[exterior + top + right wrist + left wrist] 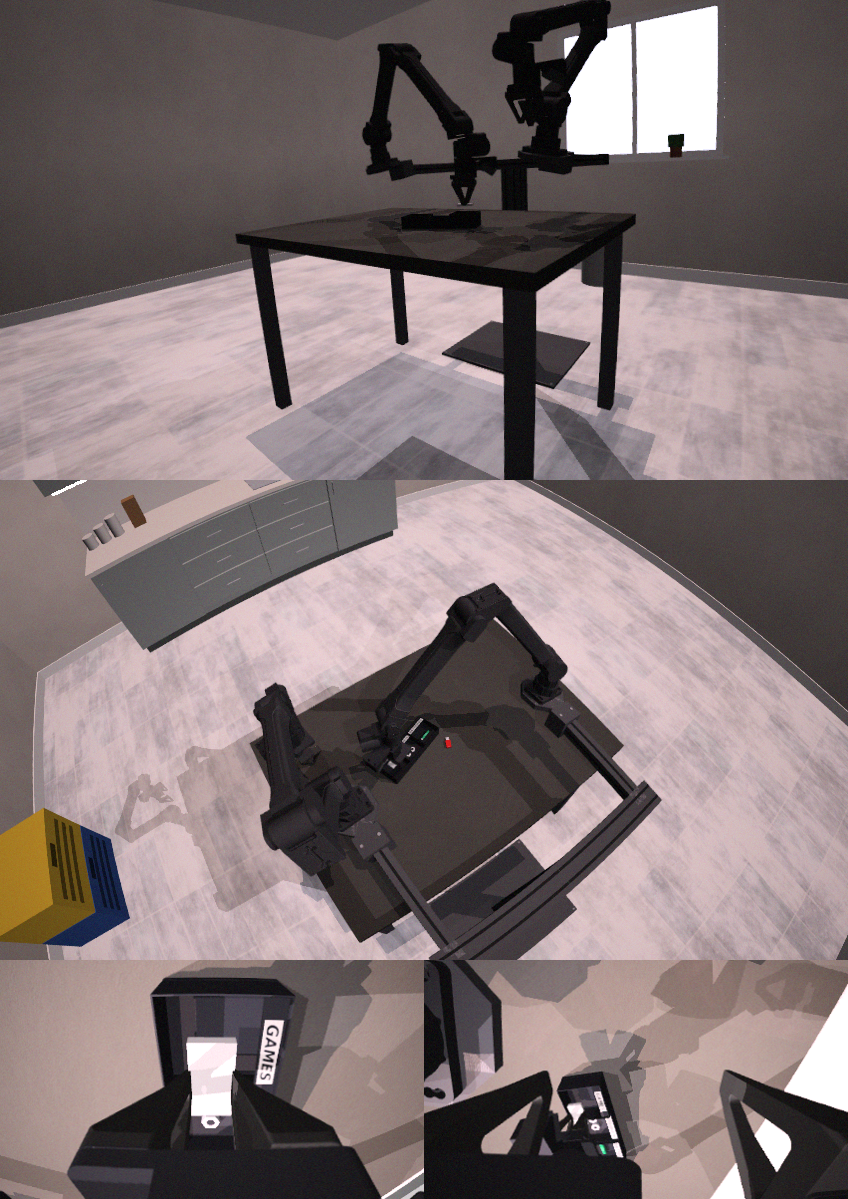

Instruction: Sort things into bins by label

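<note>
The black labelled bin lies 40 mm ahead of my right hand, 80 mm to the right of it and 60 mm below it. The rest, counted from my right hand: red usb stick (10 mm behind, 210 mm to the right, 70 mm below); then green battery (60 mm ahead, 160 mm to the right, 70 mm below); then white card (10 mm below).
</note>
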